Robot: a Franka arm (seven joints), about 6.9 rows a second.
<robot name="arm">
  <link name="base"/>
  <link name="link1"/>
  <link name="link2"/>
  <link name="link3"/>
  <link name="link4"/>
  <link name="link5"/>
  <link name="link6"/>
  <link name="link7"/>
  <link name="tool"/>
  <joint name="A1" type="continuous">
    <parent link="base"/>
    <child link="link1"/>
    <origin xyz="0 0 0.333" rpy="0 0 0"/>
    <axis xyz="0 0 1"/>
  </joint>
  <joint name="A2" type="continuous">
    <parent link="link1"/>
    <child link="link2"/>
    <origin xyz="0 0 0" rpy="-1.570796 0 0"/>
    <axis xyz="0 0 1"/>
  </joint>
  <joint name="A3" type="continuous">
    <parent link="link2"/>
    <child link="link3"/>
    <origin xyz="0 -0.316 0" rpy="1.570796 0 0"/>
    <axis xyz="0 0 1"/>
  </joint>
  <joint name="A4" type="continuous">
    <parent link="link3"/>
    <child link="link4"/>
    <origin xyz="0.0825 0 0" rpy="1.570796 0 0"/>
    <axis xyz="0 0 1"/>
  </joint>
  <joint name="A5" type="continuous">
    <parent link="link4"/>
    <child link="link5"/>
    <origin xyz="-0.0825 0.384 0" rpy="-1.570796 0 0"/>
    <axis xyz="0 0 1"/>
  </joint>
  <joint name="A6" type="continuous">
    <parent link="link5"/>
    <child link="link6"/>
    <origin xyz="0 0 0" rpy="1.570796 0 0"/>
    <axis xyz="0 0 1"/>
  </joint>
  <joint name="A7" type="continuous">
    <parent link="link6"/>
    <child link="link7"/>
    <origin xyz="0.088 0 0" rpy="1.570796 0 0"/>
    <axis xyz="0 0 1"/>
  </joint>
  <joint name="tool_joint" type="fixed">
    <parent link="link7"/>
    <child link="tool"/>
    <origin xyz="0 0 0.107" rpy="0 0 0"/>
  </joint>
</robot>
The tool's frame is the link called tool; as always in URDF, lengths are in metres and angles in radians. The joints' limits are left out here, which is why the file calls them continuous.
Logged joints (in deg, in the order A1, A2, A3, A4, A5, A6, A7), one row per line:
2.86, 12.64, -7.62, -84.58, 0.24, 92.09, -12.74
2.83, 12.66, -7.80, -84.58, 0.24, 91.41, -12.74
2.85, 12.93, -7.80, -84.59, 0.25, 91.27, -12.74
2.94, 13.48, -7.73, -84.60, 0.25, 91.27, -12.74
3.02, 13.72, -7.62, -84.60, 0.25, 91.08, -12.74
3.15, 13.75, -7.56, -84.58, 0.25, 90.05, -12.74
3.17, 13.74, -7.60, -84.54, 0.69, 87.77, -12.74
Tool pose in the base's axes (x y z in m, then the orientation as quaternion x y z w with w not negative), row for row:
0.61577, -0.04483, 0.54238, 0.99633, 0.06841, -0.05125, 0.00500
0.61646, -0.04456, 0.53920, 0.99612, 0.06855, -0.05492, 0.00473
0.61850, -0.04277, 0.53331, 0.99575, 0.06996, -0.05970, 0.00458
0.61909, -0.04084, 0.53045, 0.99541, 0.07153, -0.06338, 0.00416
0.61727, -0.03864, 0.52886, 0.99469, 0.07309, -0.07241, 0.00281
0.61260, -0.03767, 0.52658, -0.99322, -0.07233, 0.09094, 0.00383
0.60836, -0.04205, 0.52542, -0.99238, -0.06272, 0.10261, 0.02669
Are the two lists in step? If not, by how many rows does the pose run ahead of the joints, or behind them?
The pose runs 1 row ahead of the joints: the pose in row i belongs to the joints in row i + 1.
